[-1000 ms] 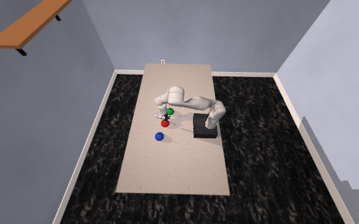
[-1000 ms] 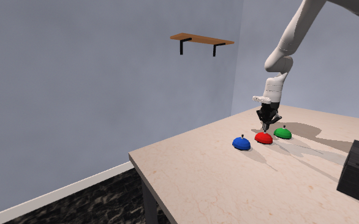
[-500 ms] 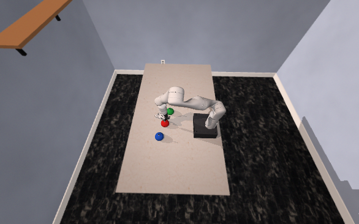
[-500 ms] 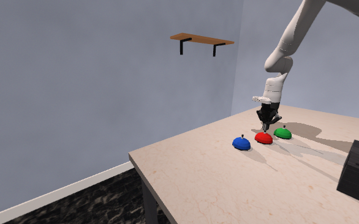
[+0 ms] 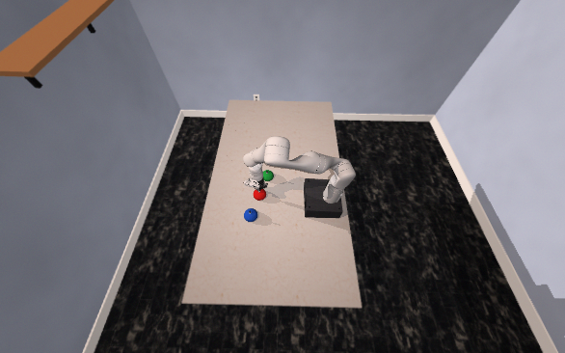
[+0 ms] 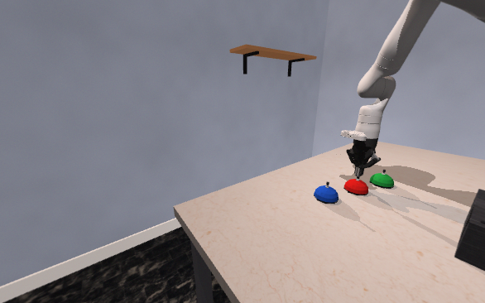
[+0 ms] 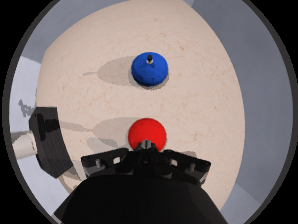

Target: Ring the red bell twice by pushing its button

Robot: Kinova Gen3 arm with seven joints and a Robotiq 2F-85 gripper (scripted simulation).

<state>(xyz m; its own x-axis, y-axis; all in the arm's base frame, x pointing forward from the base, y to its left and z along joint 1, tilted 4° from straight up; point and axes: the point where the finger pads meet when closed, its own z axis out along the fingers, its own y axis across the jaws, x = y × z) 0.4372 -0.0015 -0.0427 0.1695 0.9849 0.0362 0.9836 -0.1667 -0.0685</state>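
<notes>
The red bell is 40 mm below my hand. Round my hand: blue bell: 150 mm to the left, 40 mm below, 30 mm ahead; green bell: 150 mm to the right, 40 mm below, 30 mm behind.
</notes>
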